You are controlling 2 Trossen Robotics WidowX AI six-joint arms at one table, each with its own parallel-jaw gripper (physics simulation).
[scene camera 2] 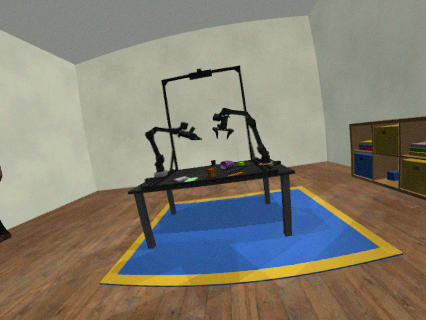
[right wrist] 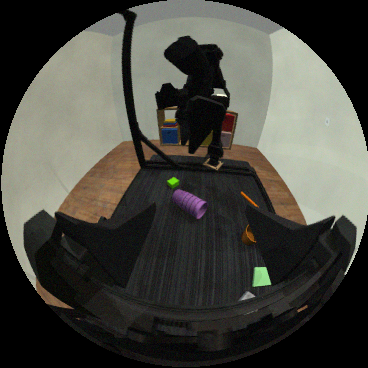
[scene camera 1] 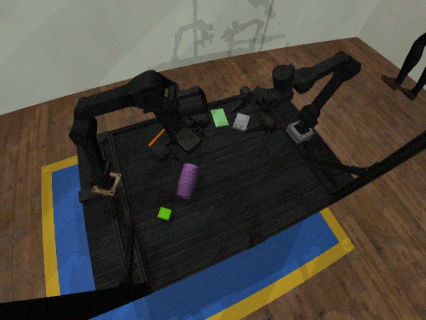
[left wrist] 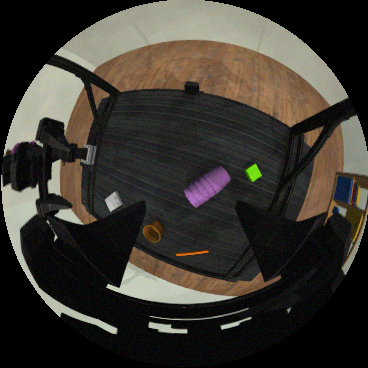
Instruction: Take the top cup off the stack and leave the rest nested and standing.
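Where they show: left gripper, fingertip midpoint: (scene camera 2: pixel 222 139) (right wrist: pixel 185 148) (left wrist: pixel 191 205); right gripper, fingertip midpoint: (scene camera 2: pixel 201 139) (right wrist: pixel 201 207) (scene camera 1: pixel 236 122) (left wrist: pixel 69 180); left arm's base at its link origin: (scene camera 2: pixel 266 162) (right wrist: pixel 212 162) (scene camera 1: pixel 106 182); right arm's base at its link origin: (scene camera 2: pixel 160 171) (scene camera 1: pixel 301 128) (left wrist: pixel 84 153).
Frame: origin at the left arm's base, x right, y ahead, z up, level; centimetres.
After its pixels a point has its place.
Observation:
A stack of nested purple cups (scene camera 1: pixel 188 181) (scene camera 2: pixel 227 164) (left wrist: pixel 207 187) (right wrist: pixel 190 203) lies on its side on the black table (scene camera 1: pixel 220 200) @(x -1.1, y 49.6, z -2.9 cm). In the right wrist view its open mouth faces lower right and its narrow end points toward a green cube. My left gripper (scene camera 1: pixel 174 146) (scene camera 2: pixel 223 137) @(x -6.2, y 36.7, z 24.8 cm) (left wrist: pixel 191 205) @(x -6.2, y 36.7, z 24.8 cm) is open and empty, fingers pointing down, high above the table; in scene camera 1 it appears above the stack in the picture. My right gripper (scene camera 1: pixel 254 119) (scene camera 2: pixel 199 139) @(x -18.5, y 50.4, z 27.4 cm) (right wrist: pixel 201 207) @(x -18.5, y 50.4, z 27.4 cm) is open and empty, raised above the table on its own side, away from the stack.
The bright green cube (scene camera 1: pixel 164 213) @(x 8.8, y 28.0, z -0.1 cm) (left wrist: pixel 253 173) @(x 8.4, y 27.8, z -0.1 cm) (right wrist: pixel 173 182) @(x 7.3, y 28.9, z -0.1 cm) lies near the stack's narrow end. An orange-brown cup (scene camera 2: pixel 212 172) @(x -35.9, y 30.7, z 0.8 cm) (left wrist: pixel 153 232) @(x -36.0, y 32.1, z -1.2 cm) (right wrist: pixel 248 235) @(x -33.5, y 32.0, z -2.8 cm) and an orange stick (scene camera 1: pixel 156 137) @(x -28.2, y 14.1, z -2.0 cm) (left wrist: pixel 192 253) @(x -28.8, y 14.4, z -1.8 cm) are near one edge. A pale green pad (scene camera 1: pixel 219 117) @(x -46.9, y 43.7, z -1.9 cm) and a white box (scene camera 1: pixel 241 122) @(x -45.1, y 55.7, z -1.4 cm) lie alongside each other.

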